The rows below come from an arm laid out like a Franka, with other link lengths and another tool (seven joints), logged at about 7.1 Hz.
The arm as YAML. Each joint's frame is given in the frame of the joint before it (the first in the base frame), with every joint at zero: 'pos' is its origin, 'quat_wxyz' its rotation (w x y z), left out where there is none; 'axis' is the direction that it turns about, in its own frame. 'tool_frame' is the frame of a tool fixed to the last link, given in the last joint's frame.
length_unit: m
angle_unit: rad
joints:
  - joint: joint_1
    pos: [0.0, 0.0, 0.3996]
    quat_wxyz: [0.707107, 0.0, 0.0, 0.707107]
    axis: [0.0, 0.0, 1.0]
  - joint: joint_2
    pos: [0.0, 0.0, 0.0]
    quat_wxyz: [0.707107, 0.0, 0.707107, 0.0]
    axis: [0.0, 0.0, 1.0]
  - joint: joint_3
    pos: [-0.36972, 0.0, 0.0]
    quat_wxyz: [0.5, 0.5, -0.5, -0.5]
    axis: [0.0, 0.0, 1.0]
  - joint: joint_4
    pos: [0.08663, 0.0, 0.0]
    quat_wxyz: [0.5, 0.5, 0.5, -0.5]
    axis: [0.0, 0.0, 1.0]
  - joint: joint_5
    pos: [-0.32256, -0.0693, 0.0]
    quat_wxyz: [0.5, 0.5, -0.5, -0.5]
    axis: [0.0, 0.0, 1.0]
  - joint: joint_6
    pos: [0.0, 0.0, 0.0]
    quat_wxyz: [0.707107, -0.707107, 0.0, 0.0]
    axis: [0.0, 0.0, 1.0]
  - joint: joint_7
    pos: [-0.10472, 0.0, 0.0]
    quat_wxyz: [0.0, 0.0, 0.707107, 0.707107]
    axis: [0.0, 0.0, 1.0]
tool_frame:
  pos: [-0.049, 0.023, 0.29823]
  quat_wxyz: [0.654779, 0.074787, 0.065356, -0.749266]
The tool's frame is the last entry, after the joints.
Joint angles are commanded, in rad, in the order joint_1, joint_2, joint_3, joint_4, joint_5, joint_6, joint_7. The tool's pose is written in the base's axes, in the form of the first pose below.
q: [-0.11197, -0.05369, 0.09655, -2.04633, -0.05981, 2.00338, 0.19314]
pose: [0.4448 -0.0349 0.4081], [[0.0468 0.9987 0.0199], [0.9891 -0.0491 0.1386], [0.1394 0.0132 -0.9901]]
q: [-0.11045, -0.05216, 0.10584, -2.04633, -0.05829, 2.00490, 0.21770]
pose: [0.4452 -0.0284 0.4074], [[0.0607 0.9979 0.0232], [0.9882 -0.0633 0.1397], [0.1408 0.0145 -0.9899]]
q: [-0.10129, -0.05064, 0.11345, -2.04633, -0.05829, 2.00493, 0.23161]
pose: [0.4455 -0.0202 0.4066], [[0.0579 0.9981 0.0221], [0.9884 -0.0604 0.1397], [0.1407 0.0138 -0.9900]]
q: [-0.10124, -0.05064, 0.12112, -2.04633, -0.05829, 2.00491, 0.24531]
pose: [0.4454 -0.0161 0.4066], [[0.0637 0.9977 0.0237], [0.9880 -0.0664 0.1393], [0.1405 0.0145 -0.9900]]
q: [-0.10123, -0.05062, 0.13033, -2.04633, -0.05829, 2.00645, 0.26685]
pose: [0.4457 -0.0108 0.4066], [[0.0754 0.9968 0.0281], [0.9872 -0.0786 0.1388], [0.1406 0.0173 -0.9899]]
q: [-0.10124, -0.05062, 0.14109, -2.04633, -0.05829, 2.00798, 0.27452]
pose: [0.4462 -0.0056 0.4066], [[0.0720 0.9970 0.0296], [0.9875 -0.0754 0.1386], [0.1404 0.0192 -0.9899]]
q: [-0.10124, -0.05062, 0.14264, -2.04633, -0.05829, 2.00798, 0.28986]
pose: [0.4460 -0.0041 0.4066], [[0.0854 0.9958 0.0324], [0.9864 -0.0891 0.1383], [0.1406 0.0201 -0.9899]]
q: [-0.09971, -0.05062, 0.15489, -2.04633, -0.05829, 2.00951, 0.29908]
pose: [0.4464 0.0026 0.4066], [[0.0806 0.9962 0.0337], [0.9868 -0.0845 0.1381], [0.1404 0.0222 -0.9898]]
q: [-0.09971, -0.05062, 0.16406, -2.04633, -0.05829, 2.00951, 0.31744]
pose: [0.4461 0.0077 0.4065], [[0.0894 0.9953 0.0360], [0.9861 -0.0936 0.1376], [0.1404 0.0232 -0.9898]]
